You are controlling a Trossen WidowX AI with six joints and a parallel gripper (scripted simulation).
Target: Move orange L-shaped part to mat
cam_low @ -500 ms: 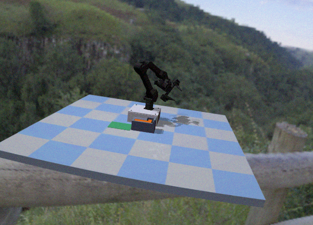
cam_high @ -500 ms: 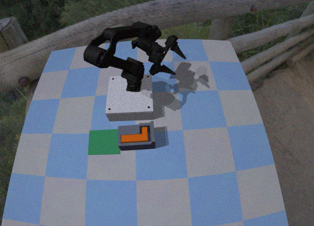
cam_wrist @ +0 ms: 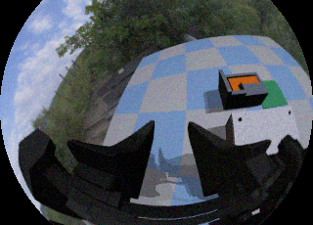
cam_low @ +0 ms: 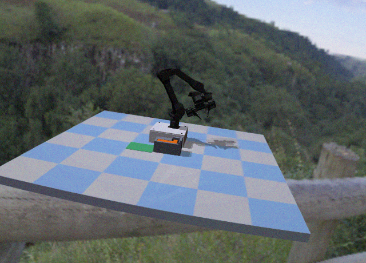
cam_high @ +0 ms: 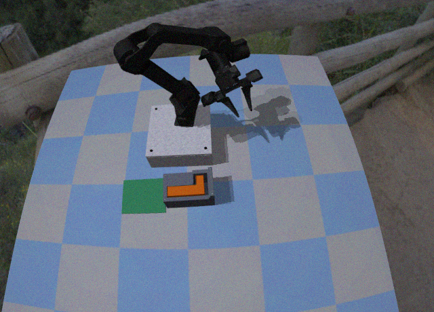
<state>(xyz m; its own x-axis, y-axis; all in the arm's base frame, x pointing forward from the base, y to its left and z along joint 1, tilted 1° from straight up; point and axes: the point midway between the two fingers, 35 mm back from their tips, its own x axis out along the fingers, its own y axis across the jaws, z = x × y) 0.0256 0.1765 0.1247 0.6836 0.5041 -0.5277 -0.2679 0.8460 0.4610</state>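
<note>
Now: gripper tip 18 cm short of the orange L-shaped part, 14 cm to the left of it and 14 cm above it. Round my gripper tip: green mat 30 cm to the right, 21 cm ahead, 20 cm below.
</note>
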